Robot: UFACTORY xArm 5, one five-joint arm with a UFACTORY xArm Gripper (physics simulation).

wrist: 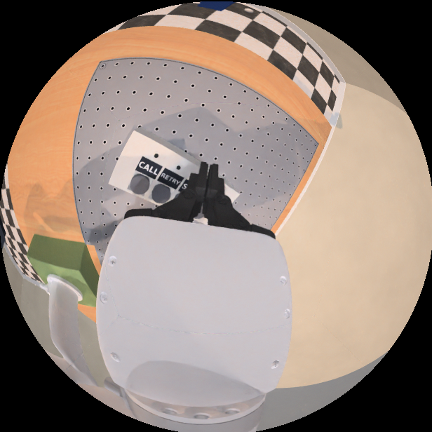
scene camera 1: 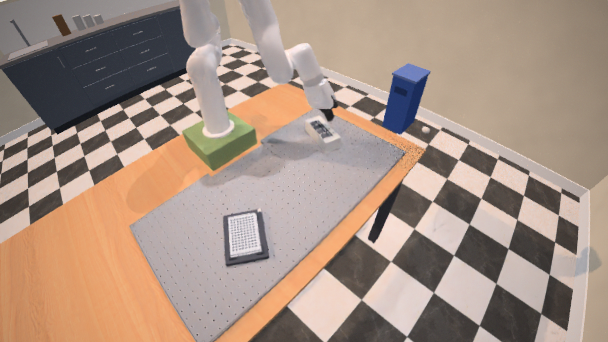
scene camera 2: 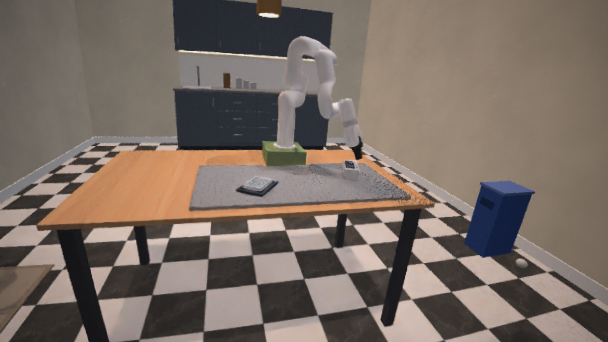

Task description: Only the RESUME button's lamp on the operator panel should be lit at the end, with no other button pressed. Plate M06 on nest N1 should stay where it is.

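Frame: origin at the arm's base, x right, y ahead, z up, level; metres.
Where they show: gripper, fingertip midpoint: (scene camera 1: 331, 119) (scene camera 2: 359, 159); arm's base, origin of the base link: (scene camera 1: 218, 129) (scene camera 2: 284, 146).
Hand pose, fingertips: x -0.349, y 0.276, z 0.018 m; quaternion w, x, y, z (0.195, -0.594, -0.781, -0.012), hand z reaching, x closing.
Each offset is from my fingertips to the top centre of the thing. Level surfaces: height alone.
The white operator panel @(dx +0.035, dy -0.012, dz -0.031 m) (scene camera 1: 331, 145) (scene camera 2: 351, 174) (wrist: 123, 161) stands on the perforated board. In the wrist view its CALL label (wrist: 148, 167) and RETRY label (wrist: 170, 176) show, with grey round buttons beside them and small dark lamps. A third label starting with S is partly covered; the RESUME label cannot be read. No lit lamp shows. My gripper (scene camera 1: 328, 118) (scene camera 2: 358, 157) (wrist: 206, 174) is shut and empty, above the panel's far end; its fingers hide part of the panel. Plate M06 @(dx +0.509, dy +0.157, dz -0.060 m) (scene camera 1: 245, 235) (scene camera 2: 259, 184) sits on the dark nest N1 @(dx +0.509, dy +0.157, dz -0.069 m) (scene camera 1: 247, 261) (scene camera 2: 259, 193).
The grey perforated board @(dz -0.087 m) (scene camera 1: 305, 200) (scene camera 2: 310, 187) lies on the wooden table @(dz -0.100 m) (scene camera 1: 65, 270) (scene camera 2: 140, 185). The green base block (scene camera 1: 220, 145) (scene camera 2: 285, 156) (wrist: 60, 255) carries the arm beside the board. A blue bin (scene camera 1: 405, 100) (scene camera 2: 500, 217) stands on the floor beyond the table.
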